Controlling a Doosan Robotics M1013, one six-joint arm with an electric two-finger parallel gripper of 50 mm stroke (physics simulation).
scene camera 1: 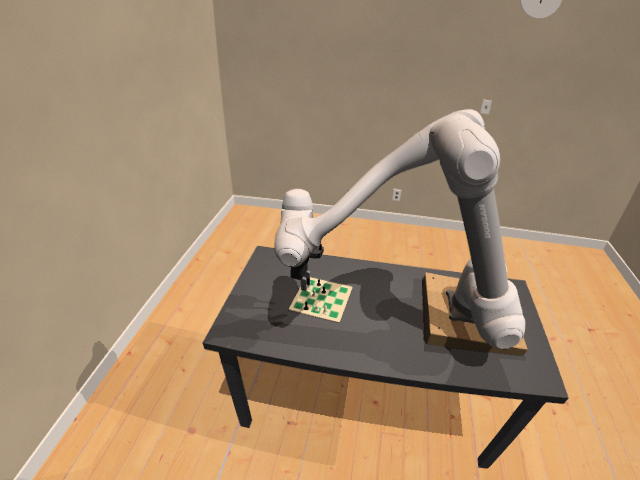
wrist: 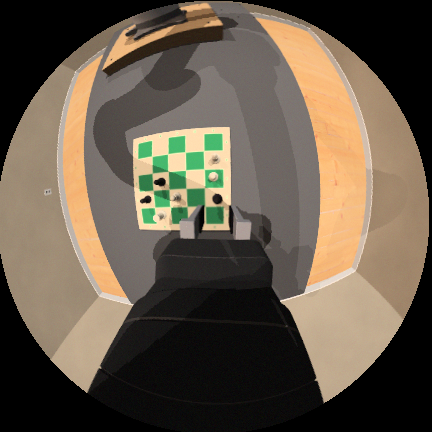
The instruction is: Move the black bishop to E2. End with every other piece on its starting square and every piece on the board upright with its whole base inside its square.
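Places are measured from the arm's base along level axes (x ahead, y left, z up), in metres.
Pixels of known places: gripper, fingertip midpoint: point(scene camera 1: 305, 287) point(wrist: 216, 213); arm's base, origin of the base link: point(scene camera 1: 468, 308).
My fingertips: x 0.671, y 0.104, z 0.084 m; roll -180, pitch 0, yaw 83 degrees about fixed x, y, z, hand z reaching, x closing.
Observation:
For each thing: its top centre in the pictures, then the offset to it from my fingertips. Level surfaces: height alone.
- black bishop, middle of its top: point(wrist: 216, 201) point(scene camera 1: 306, 301) 0.002 m back, 0.000 m left, 0.078 m down
- cream board, middle of its top: point(wrist: 176, 179) point(scene camera 1: 321, 297) 0.051 m back, 0.078 m right, 0.122 m down
- E3, middle of its top: point(wrist: 212, 175) point(scene camera 1: 317, 304) 0.047 m back, 0.003 m right, 0.090 m down
- E4, middle of its top: point(wrist: 213, 154) point(scene camera 1: 325, 305) 0.084 m back, 0.005 m left, 0.078 m down
- C2, middle of its top: point(wrist: 171, 198) point(scene camera 1: 314, 290) 0.017 m back, 0.084 m right, 0.090 m down
- B1, middle of its top: point(wrist: 155, 218) 0.017 m ahead, 0.126 m right, 0.088 m down
- B3, middle of its top: point(wrist: 154, 181) point(scene camera 1: 324, 286) 0.054 m back, 0.114 m right, 0.090 m down
- A2, middle of its top: point(wrist: 140, 201) point(scene camera 1: 318, 279) 0.022 m back, 0.155 m right, 0.090 m down
- dark table, its level: 0.128 m down
The black bishop point(scene camera 1: 306, 305) point(wrist: 217, 199) stands upright on the pale square E2 of the green and cream board point(scene camera 1: 339, 318) point(wrist: 137, 165); its base is too small to judge exactly against the square's edges. My gripper point(scene camera 1: 306, 283) point(wrist: 216, 213) is open and empty, raised above the board's row 1 side and apart from the bishop. White pieces stand on E3 point(scene camera 1: 316, 308) point(wrist: 213, 176), E4 point(scene camera 1: 325, 310) point(wrist: 215, 159), C2 point(scene camera 1: 313, 292) point(wrist: 176, 197) and B1 point(wrist: 160, 216). Black pieces stand on B3 point(scene camera 1: 324, 290) point(wrist: 159, 182) and A2 point(scene camera 1: 318, 282) point(wrist: 145, 199).
The board lies on a dark table point(scene camera 1: 372, 338) point(wrist: 220, 107). The arm's base stands on a wooden block point(scene camera 1: 433, 330) point(wrist: 200, 40) at the table's right in the scene view and at the top in the wrist view. Arm shadows cross the table and board.

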